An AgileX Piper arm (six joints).
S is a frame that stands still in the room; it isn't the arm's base.
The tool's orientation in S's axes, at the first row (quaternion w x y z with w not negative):
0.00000, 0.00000, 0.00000, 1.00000
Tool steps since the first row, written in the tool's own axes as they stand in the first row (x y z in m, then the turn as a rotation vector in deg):
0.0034, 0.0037, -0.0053, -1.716, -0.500, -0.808
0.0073, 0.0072, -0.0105, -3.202, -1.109, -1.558
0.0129, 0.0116, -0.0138, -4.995, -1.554, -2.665
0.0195, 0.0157, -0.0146, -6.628, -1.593, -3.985
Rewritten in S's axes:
-0.0034, -0.0037, -0.0053, 1.716, 0.500, -0.808
-0.0073, -0.0072, -0.0105, 3.202, 1.109, -1.558
-0.0129, -0.0116, -0.0138, 4.995, 1.554, -2.665
-0.0195, -0.0157, -0.0146, 6.628, 1.593, -3.985

